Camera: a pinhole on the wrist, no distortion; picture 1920 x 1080 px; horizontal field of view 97.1 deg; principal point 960.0 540.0 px. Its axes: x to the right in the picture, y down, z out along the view. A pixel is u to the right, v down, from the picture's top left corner.
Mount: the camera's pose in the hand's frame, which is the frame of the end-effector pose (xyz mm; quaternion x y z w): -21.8 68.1 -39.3 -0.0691 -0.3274 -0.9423 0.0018
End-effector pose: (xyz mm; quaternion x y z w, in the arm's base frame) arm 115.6 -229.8 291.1 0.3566 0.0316 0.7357 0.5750
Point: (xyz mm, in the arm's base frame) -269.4 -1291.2 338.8
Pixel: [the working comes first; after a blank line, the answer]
In the camera's frame: 894.7 -383.6 468.7

outside the picture
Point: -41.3 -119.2 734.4
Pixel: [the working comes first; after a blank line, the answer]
In the camera's frame: -303.2 -12.3 371.4

267.8 511.8
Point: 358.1 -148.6 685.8
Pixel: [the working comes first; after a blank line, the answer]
In the camera's frame: -209.1 374.2 304.2

outside the picture
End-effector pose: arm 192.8 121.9 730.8 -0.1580 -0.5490 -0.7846 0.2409
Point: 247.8 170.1 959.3
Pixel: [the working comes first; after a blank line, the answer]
In the camera's frame: -55.6 3.9 216.3

742.1 555.2
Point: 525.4 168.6 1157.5
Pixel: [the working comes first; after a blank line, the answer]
In the camera's frame: 94.0 -206.6 439.2

1141.5 141.2
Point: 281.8 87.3 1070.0
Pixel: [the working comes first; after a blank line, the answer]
In the camera's frame: -100.3 -119.8 270.9

646.1 165.2
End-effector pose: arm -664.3 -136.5 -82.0 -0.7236 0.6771 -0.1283 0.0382
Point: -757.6 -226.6 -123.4
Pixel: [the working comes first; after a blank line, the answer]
In the camera's frame: -89.2 16.0 89.7

116.6 690.8
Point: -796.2 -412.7 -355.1
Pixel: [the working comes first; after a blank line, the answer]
In the camera's frame: -203.6 86.2 357.7

477.5 744.4
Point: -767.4 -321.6 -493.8
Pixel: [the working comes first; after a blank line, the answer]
In the camera's frame: -80.4 163.8 442.4

806.0 853.9
